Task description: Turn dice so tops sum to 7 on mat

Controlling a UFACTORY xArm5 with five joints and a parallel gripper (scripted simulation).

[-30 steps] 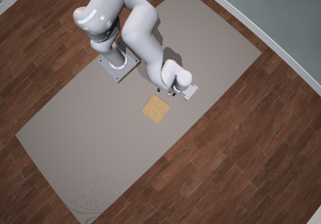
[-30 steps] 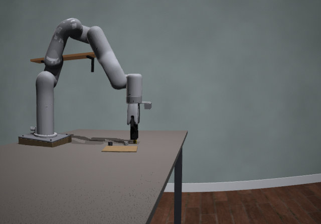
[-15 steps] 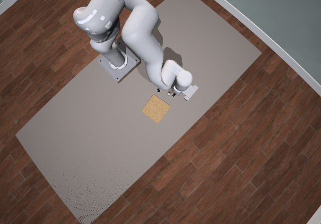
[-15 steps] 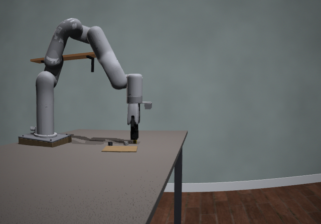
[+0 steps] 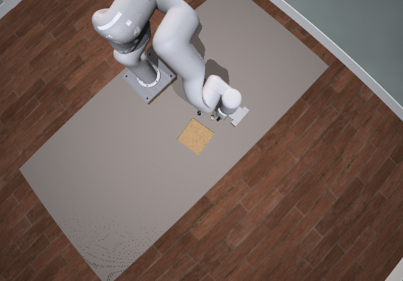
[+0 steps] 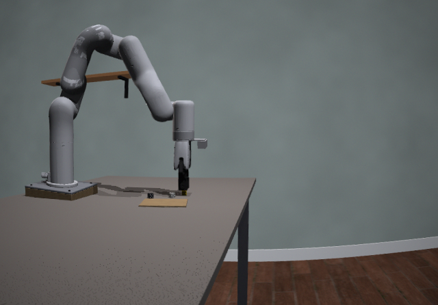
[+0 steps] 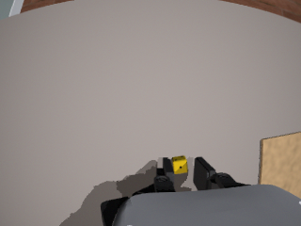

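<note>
The yellow die is 3 cm below my hand. The rest, counted from my hand: white die 5 cm to the right, 4 cm behind, 3 cm below; black die 11 cm behind, 7 cm to the right, 3 cm below; tan mat 18 cm to the right, 6 cm behind, 4 cm below.
</note>
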